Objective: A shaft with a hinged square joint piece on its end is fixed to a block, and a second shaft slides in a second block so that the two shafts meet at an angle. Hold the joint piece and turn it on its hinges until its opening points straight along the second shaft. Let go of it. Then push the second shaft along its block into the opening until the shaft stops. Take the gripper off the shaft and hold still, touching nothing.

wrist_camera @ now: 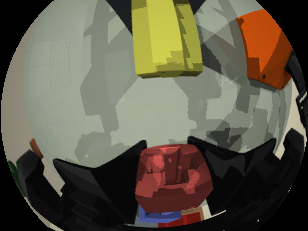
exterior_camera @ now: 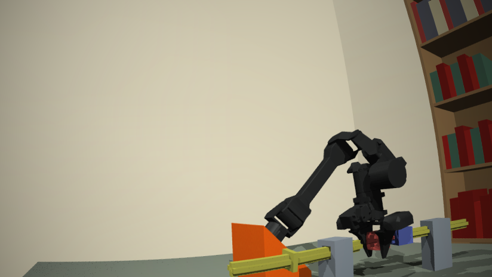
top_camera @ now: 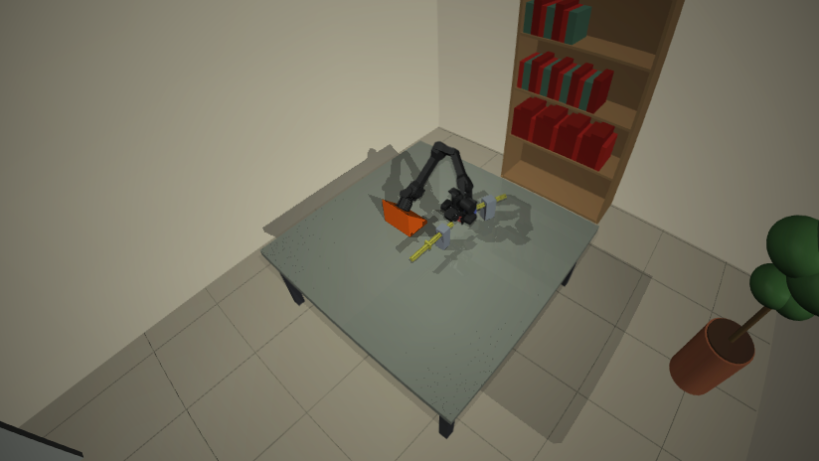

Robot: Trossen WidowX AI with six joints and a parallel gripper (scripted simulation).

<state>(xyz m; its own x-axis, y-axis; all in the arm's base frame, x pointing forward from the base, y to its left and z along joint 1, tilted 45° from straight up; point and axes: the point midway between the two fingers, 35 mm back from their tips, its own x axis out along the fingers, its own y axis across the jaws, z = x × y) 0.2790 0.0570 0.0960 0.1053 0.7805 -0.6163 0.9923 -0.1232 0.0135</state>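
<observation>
The red joint piece is 10 mm to the left of my gripper tip and 40 mm above it.
</observation>
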